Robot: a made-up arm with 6 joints.
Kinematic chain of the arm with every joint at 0, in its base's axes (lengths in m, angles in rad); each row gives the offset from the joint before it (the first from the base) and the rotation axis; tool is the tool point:
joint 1: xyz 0 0 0.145 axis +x
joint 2: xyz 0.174 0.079 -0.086 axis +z
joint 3: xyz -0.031 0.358 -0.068 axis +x
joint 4: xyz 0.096 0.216 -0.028 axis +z
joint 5: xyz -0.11 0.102 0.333 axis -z
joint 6: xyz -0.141 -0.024 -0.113 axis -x
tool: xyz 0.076 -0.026 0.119
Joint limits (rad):
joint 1: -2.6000..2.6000
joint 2: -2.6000..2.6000
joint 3: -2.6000..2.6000
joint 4: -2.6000..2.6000
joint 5: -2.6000..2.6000
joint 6: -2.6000..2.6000
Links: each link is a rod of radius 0.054 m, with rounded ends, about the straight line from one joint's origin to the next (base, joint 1, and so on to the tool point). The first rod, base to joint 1, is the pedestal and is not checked.
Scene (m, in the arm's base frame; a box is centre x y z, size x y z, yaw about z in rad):
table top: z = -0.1
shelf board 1: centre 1 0 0.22 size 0.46 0.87 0.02 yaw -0.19
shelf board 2: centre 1 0 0.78 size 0.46 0.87 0.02 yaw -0.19
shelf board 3: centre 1 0 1.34 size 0.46 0.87 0.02 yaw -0.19
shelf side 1: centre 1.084 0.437 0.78 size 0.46 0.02 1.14 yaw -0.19
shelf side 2: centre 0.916 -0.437 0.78 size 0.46 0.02 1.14 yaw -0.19
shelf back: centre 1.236 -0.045 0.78 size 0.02 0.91 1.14 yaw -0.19
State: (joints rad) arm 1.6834 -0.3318 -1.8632 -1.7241 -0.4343 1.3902
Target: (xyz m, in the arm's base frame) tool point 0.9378 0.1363 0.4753
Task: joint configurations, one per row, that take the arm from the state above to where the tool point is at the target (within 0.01 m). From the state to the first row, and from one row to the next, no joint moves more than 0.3 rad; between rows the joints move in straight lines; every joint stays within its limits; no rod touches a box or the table.
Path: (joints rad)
1: 1.9511 -0.5217 -1.9899 -1.9848 -0.3157 1.6760
2: 2.2188 -0.7115 -2.1167 -2.2455 -0.1971 1.9619
3: 2.4865 -0.9014 -2.2434 -2.5061 -0.0785 2.2477
4: 2.3951 -0.9121 -2.0020 -2.4398 -0.1116 2.0595
5: 2.3037 -0.9229 -1.7605 -2.3734 -0.1447 1.8713
6: 2.2122 -0.9337 -1.5191 -2.3071 -0.1779 1.6831
7: 2.1208 -0.9445 -1.2777 -2.2407 -0.2110 1.4949
8: 2.0294 -0.9552 -1.0362 -2.1744 -0.2441 1.3067

